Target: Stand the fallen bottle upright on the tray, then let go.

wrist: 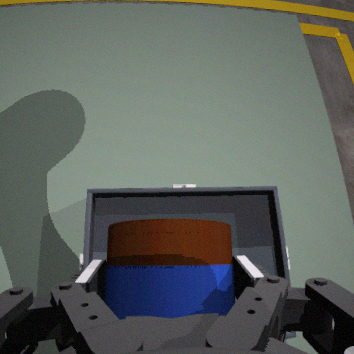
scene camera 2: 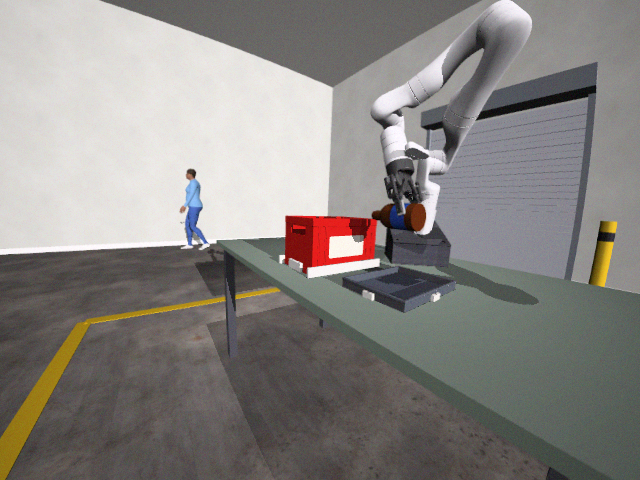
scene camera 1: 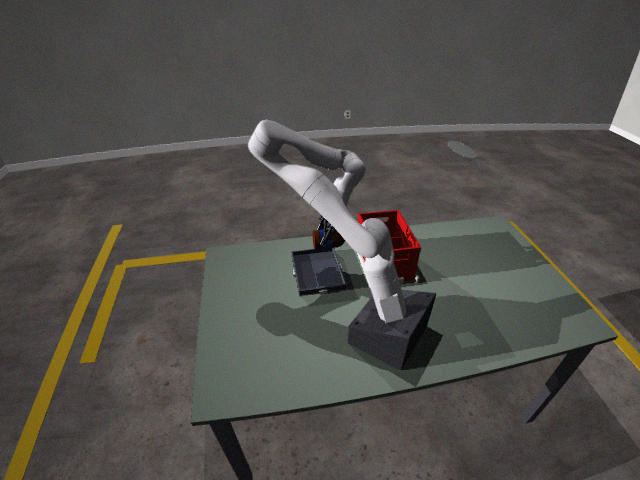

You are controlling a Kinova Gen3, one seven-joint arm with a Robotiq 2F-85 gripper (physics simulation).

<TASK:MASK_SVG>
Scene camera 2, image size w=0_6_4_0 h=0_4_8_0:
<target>my gripper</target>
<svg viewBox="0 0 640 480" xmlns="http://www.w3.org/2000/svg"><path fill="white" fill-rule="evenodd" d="M410 158L396 159L386 166L387 177L384 178L387 196L395 202L398 216L406 213L404 201L401 200L403 195L410 203L423 201L419 182L414 183L411 178L415 169Z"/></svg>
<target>brown bottle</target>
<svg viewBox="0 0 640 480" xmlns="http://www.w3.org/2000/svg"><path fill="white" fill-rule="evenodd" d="M372 212L372 219L380 220L382 225L389 229L420 231L426 222L426 209L421 203L404 203L406 213L401 216L397 215L395 203L385 205L381 211Z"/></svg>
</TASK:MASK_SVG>
